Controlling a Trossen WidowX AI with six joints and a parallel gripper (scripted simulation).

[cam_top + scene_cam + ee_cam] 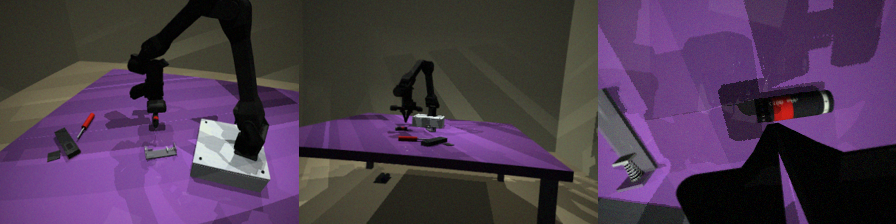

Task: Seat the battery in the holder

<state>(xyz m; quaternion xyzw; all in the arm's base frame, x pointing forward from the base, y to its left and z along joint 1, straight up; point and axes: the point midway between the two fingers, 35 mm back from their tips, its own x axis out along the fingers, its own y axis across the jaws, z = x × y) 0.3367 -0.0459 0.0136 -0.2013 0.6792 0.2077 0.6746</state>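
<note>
Now: the battery 10 mm ahead of my gripper tip, 20 mm to the right of it and 30 mm below it. From my gripper tip the other things lie so: red-handled screwdriver 240 mm ahead, 170 mm to the left, 40 mm below; then black box 230 mm ahead, 270 mm to the left, 30 mm below; then small dark plate 220 mm ahead, 340 mm to the left, 50 mm below.
</note>
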